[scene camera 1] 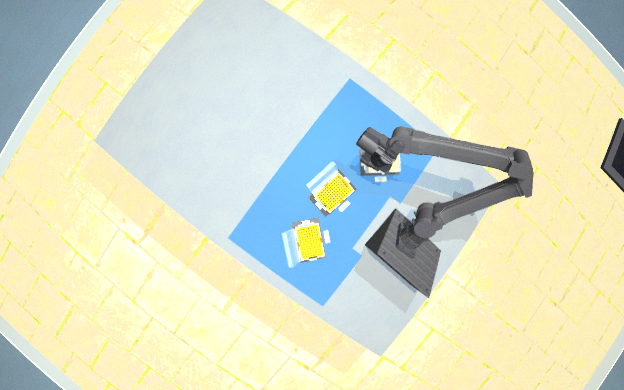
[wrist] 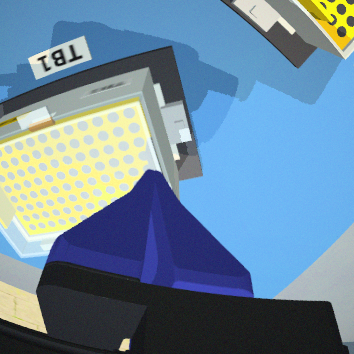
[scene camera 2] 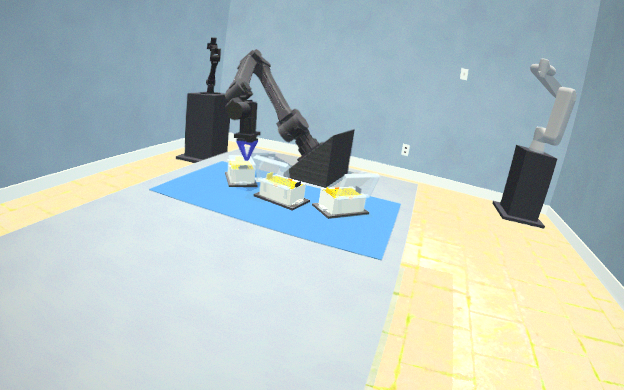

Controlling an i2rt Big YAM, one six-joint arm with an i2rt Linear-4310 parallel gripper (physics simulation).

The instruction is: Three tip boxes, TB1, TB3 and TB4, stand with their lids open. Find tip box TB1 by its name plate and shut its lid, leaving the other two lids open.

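Seen in the pictures: gripper, fingertip midpoint: (scene camera 1: 370, 162) (wrist: 150, 180) (scene camera 2: 246, 160); arm's base, origin of the base link: (scene camera 1: 405, 241) (scene camera 2: 313, 153).
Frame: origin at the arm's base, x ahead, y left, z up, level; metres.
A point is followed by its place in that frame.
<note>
Tip box TB1 (scene camera 1: 395, 167) @[x 0.177, y -0.205, z -0.017 m] (scene camera 2: 241, 176) @[x 0.278, y -0.175, z -0.060 m] stands at the far end of the row; its name plate (wrist: 60, 57) @[x 0.188, y -0.150, z -0.092 m] reads TB1 in the wrist view. Its clear lid (wrist: 75, 175) @[x 0.231, y -0.185, z -0.016 m] lies over the pale-looking yellow tip rack; whether it is fully seated cannot be told. My gripper (scene camera 2: 246, 159) @[x 0.266, y -0.165, z -0.004 m] (wrist: 150, 180) @[x 0.266, y -0.165, z -0.004 m] is shut and empty, pointing down with its blue tips at the lid's top near one edge; contact is unclear. The middle box (scene camera 1: 334, 192) (scene camera 2: 282, 191) @[x 0.362, y 0.012, z -0.048 m] and the end box (scene camera 1: 310, 241) (scene camera 2: 342, 202) @[x 0.340, y 0.198, z -0.049 m] have raised clear lids; their plates are unreadable.
The boxes stand on a blue mat (scene camera 1: 270, 220) @[x 0.450, y 0.206, z -0.093 m] (scene camera 2: 210, 200) @[x 0.457, y -0.191, z -0.094 m] on the grey table (scene camera 1: 190, 110) @[x 0.952, y 0.025, z -0.096 m] (scene camera 2: 165, 280) @[x 0.869, y -0.048, z -0.097 m]. My arm's wedge-shaped base (scene camera 1: 412, 255) @[x -0.036, y 0.032, z 0.045 m] (scene camera 2: 327, 162) @[x 0.099, y 0.084, z 0.001 m] stands beside the mat. The middle box's corner (wrist: 320, 30) @[x 0.318, y -0.068, z -0.033 m] shows at the wrist view's upper right.
</note>
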